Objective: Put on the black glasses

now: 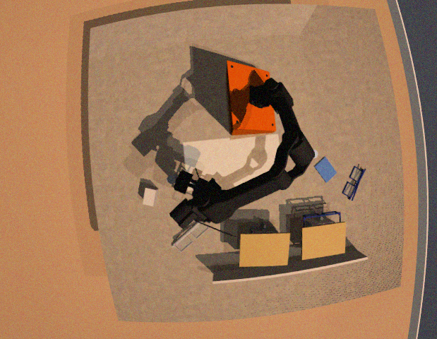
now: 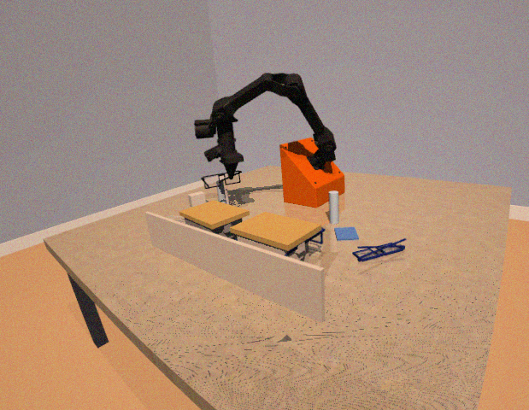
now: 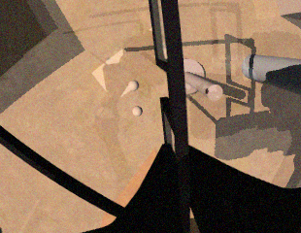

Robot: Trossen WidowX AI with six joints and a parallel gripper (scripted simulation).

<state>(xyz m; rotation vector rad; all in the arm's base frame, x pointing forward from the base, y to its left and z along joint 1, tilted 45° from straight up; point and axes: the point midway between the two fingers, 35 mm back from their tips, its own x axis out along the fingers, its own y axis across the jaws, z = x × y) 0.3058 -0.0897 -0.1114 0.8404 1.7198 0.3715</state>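
Now: gripper tip 100 mm above the pale upright cylinder and 40 mm to the left of it. Round my gripper tip: white box (210 mm to the right, 100 mm below, 50 mm ahead); blue tag (440 mm to the left, 120 mm below, 80 mm behind); low white wall (330 mm to the left, 290 mm ahead, 70 mm below).
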